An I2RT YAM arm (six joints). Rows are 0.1 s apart.
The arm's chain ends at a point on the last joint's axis. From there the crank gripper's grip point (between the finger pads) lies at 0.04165 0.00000 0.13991 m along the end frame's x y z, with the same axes.
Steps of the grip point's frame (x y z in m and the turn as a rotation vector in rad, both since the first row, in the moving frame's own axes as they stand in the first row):
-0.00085 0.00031 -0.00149 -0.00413 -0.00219 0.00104
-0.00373 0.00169 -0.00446 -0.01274 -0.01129 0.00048
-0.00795 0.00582 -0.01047 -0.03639 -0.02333 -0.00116
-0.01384 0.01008 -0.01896 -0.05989 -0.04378 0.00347
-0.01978 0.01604 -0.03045 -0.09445 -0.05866 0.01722
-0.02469 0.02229 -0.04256 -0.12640 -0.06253 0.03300
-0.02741 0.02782 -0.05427 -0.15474 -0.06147 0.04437
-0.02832 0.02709 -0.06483 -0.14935 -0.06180 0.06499
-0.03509 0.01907 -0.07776 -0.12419 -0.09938 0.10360
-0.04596 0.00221 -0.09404 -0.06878 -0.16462 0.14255
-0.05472 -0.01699 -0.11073 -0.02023 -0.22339 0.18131
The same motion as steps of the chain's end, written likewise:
-0.00054 -0.00031 -0.00158 -0.00413 -0.00219 0.00104
-0.00215 -0.00011 -0.00491 -0.01274 -0.01129 0.00048
-0.00468 0.00076 -0.01131 -0.03639 -0.02333 -0.00116
-0.00767 0.00152 -0.02039 -0.05989 -0.04378 0.00347
-0.01140 0.00209 -0.03199 -0.09445 -0.05866 0.01722
-0.01558 0.00328 -0.04368 -0.12640 -0.06253 0.03300
-0.01825 0.00443 -0.05474 -0.15474 -0.06147 0.04437
-0.01887 0.00370 -0.06537 -0.14935 -0.06180 0.06499
-0.01994 -0.00203 -0.07984 -0.12419 -0.09938 0.10360
-0.02146 -0.01182 -0.09842 -0.06878 -0.16462 0.14255
-0.02193 -0.02451 -0.11633 -0.02023 -0.22339 0.18131

